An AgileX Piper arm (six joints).
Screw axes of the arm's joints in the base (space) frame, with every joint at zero. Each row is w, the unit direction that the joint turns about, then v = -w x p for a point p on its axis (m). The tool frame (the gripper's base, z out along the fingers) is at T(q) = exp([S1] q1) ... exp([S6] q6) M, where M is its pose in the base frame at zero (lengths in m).
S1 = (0, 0, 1, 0, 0, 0)
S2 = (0, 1, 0, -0.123, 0, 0)
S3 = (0, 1, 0, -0.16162, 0, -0.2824)
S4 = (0.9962, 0, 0.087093, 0, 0.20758, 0)
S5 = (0, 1, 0, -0.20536, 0, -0.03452)
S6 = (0.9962, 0, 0.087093, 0, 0.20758, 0)
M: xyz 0.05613 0 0.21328 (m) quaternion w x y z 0.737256 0 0.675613 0
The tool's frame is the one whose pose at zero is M.
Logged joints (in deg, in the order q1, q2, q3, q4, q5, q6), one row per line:
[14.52, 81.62, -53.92, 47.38, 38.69, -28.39]
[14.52, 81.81, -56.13, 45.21, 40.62, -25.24]
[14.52, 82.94, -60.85, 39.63, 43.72, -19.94]
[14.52, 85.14, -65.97, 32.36, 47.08, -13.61]
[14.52, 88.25, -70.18, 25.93, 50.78, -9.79]
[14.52, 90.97, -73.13, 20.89, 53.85, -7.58]
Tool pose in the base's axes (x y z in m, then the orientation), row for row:
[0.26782, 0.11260, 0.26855, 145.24, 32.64, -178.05]
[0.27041, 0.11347, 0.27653, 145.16, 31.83, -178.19]
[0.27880, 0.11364, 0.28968, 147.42, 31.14, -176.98]
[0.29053, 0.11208, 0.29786, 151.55, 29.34, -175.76]
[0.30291, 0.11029, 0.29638, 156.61, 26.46, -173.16]
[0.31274, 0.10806, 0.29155, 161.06, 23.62, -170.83]
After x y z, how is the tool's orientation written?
As angles about the fixed x, y, z axes (roll, pitch, yaw), in degrees.
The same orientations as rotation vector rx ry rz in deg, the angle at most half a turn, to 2 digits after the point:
[-15.42, 141.67, 45.12]
[-15.01, 142.40, 45.39]
[-15.54, 143.85, 43.19]
[-15.22, 146.85, 38.75]
[-16.42, 150.99, 33.47]
[-17.85, 154.68, 28.47]

